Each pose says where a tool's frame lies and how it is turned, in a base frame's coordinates. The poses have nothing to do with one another.
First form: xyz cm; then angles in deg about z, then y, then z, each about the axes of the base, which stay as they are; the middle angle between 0 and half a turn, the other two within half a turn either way.
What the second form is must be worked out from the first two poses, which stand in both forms.
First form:
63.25, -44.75, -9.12, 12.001, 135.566, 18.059
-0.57, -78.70, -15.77, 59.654, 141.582, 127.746
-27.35, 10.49, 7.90, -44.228, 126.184, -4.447
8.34, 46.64, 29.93, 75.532, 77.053, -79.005
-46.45, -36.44, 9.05, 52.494, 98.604, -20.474
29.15, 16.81, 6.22, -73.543, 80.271, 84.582
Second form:
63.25, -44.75, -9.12, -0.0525, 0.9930, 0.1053, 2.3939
-0.57, -78.70, -15.77, 0.5288, -0.7826, -0.3284, 3.0991
-27.35, 10.49, 7.90, -0.3330, 0.9204, -0.2047, 2.2915
8.34, 46.64, 29.93, 0.9747, 0.2202, -0.0380, 1.3460
-46.45, -36.44, 9.05, 0.5785, 0.7823, 0.2308, 1.7868
29.15, 16.81, 6.22, -0.9755, 0.1885, 0.1133, 1.4120

